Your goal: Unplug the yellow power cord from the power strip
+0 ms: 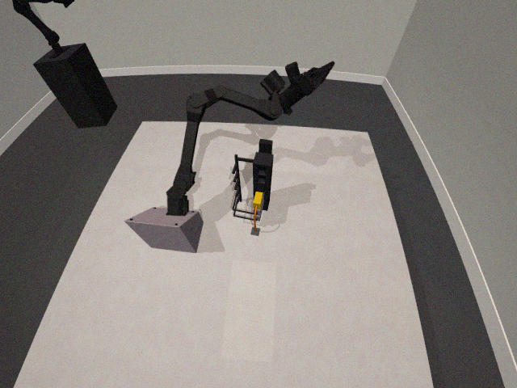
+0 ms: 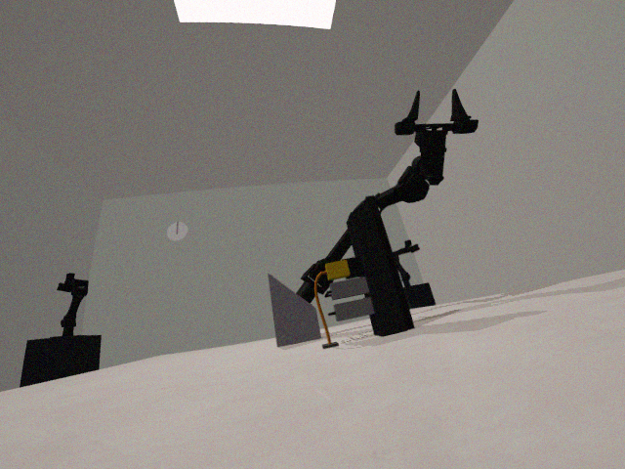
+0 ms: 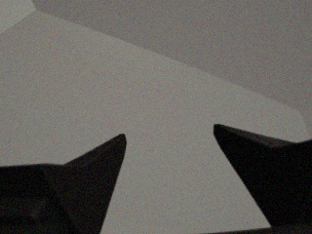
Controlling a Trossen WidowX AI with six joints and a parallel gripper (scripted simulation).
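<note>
Now: gripper tip 33 cm above the yellow plug, 24 cm to the left of it and 23 cm past it.
</note>
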